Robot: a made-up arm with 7 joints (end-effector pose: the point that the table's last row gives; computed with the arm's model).
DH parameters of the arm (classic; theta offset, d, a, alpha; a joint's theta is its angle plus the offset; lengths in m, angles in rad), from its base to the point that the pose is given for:
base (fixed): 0.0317 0 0.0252 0
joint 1: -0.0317 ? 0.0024 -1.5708
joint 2: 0 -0.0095 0.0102 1.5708
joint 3: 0 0.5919 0.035 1.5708
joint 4: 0 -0.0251 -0.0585 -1.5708
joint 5: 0 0.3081 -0.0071 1.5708
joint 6: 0 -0.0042 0.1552 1.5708
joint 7: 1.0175 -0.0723 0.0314 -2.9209
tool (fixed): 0.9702 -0.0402 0 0
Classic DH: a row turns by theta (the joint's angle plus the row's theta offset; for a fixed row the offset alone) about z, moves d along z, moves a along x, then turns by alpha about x.
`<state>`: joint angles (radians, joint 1 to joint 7).
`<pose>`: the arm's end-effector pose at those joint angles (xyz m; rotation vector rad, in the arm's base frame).
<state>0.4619 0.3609 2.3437 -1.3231 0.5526 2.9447 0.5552</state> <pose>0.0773 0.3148 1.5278 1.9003 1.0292 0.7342</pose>
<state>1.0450 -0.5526 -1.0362 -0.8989 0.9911 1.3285 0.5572</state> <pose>0.1670 -0.4228 1.5766 1.5824 -0.5005 -0.1087</pose>
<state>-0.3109 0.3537 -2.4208 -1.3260 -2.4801 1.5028 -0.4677</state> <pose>-0.1449 -0.3420 1.5067 0.3598 -2.7972 1.0382</pose>
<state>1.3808 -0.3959 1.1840 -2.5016 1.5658 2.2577 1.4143</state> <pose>-0.1867 0.1247 1.0407 -0.1072 0.5889 -0.0218</pose>
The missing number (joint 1, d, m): 0.6844
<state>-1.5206 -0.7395 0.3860 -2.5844 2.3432 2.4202 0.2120</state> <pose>0.0186 -0.0114 0.9874 -1.4857 1.5774 2.0967</pose>
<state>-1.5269 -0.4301 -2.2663 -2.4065 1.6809 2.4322 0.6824</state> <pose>-0.1577 0.3745 0.8540 -0.2833 0.8938 0.0731</pose>
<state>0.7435 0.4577 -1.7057 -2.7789 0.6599 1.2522 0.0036</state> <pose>0.2436 -0.1379 0.8166 0.8426 0.8974 -1.5780</pose>
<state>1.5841 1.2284 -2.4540 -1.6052 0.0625 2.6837 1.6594</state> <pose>0.2650 0.6431 1.2114 0.1367 -2.4842 -0.9956</pose>
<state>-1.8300 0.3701 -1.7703 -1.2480 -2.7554 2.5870 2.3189</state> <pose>-0.4205 -0.1292 1.2819 -2.3522 1.3318 -0.7503</pose>
